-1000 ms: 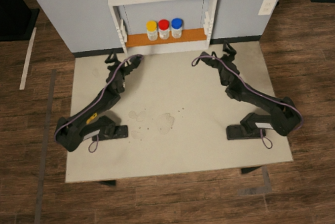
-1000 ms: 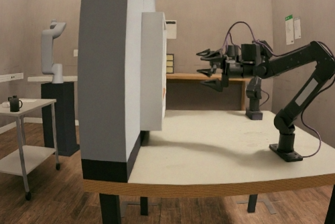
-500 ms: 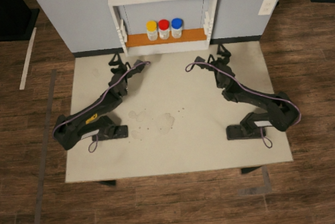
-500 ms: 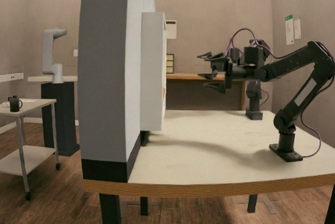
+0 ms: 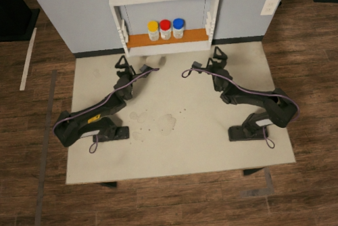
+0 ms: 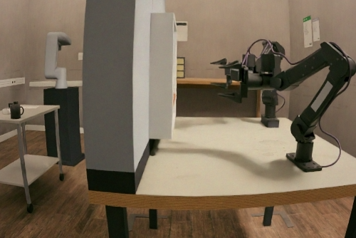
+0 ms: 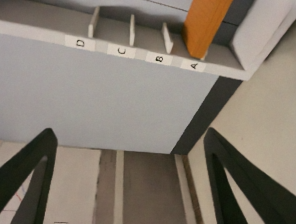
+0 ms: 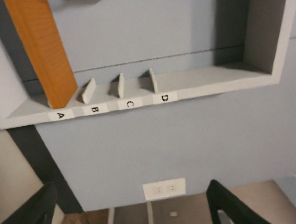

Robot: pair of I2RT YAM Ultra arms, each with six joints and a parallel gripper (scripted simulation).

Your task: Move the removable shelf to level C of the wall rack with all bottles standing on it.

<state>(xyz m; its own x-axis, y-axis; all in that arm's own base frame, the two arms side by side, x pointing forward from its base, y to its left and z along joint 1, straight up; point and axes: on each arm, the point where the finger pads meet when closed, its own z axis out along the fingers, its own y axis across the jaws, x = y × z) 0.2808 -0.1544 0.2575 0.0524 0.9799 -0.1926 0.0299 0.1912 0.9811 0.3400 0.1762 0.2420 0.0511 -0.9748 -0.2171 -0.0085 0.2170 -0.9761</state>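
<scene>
Right now my right hand is 20 cm short of the blue-capped bottle, 17 cm to the right of it and 5 cm above it. Also, from my right hand: wall rack (23 cm to the left, 19 cm ahead); then removable shelf (23 cm to the left, 19 cm ahead, 11 cm below); then red-capped bottle (24 cm to the left, 19 cm ahead, 5 cm below).
My left gripper is now 220 mm short of the yellow-capped bottle, 120 mm to the left of it and 40 mm above it. The rest, counted from my left hand: wall rack (220 mm ahead, 190 mm to the right, 20 mm above); then removable shelf (220 mm ahead, 190 mm to the right, 100 mm below); then red-capped bottle (220 mm ahead, 190 mm to the right, 40 mm below).
</scene>
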